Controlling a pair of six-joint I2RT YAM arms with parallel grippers.
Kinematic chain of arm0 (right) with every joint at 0, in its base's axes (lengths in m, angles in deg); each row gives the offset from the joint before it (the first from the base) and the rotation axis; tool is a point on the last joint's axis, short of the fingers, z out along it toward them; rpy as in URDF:
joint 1: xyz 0 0 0.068 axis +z
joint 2: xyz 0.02 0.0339 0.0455 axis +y
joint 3: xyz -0.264 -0.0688 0 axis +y
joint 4: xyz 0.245 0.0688 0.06 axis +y
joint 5: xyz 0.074 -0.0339 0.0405 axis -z
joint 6: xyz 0.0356 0 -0.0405 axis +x
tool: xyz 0 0 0 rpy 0 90 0
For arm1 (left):
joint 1: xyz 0 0 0.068 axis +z
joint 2: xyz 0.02 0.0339 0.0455 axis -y
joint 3: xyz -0.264 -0.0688 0 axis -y
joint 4: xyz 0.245 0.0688 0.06 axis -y
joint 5: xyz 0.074 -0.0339 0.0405 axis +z
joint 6: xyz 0.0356 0 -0.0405 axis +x
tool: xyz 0 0 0 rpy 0 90 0
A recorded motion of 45 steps. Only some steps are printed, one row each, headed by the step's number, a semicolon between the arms.
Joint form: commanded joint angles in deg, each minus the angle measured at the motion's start. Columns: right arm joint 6, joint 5, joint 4, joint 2, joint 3, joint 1; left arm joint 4, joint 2, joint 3, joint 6, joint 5, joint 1.
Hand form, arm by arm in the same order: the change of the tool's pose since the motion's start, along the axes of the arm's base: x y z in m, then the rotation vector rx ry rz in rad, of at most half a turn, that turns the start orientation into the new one. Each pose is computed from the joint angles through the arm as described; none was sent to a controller.
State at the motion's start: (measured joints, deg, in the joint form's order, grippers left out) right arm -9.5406 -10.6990 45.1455 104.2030 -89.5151 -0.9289; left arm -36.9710 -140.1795 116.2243 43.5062 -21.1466 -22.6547
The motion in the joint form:
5: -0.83 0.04 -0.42 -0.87 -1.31 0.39; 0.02 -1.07 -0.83 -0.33 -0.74 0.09
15: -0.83 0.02 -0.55 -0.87 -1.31 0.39; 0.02 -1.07 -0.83 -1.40 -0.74 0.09
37: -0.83 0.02 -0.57 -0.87 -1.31 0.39; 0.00 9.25 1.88 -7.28 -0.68 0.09
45: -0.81 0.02 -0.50 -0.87 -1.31 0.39; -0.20 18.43 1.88 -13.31 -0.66 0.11
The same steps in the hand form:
5: 0.0003 0.0026 0.0131 -0.0086 -0.0480 0.0186; -0.0014 0.0010 -0.0135 0.0006 0.0376 0.0002
15: 0.0005 0.0026 0.0133 -0.0084 -0.0502 0.0188; -0.0014 0.0010 -0.0135 -0.0044 0.0471 0.0155
37: 0.0005 0.0026 0.0133 -0.0084 -0.0506 0.0188; -0.0080 0.0038 0.0911 -0.1278 -0.1065 0.0922
45: 0.0004 0.0027 0.0132 -0.0082 -0.0493 0.0185; -0.0319 0.0139 0.1681 -0.2362 -0.1883 0.1628

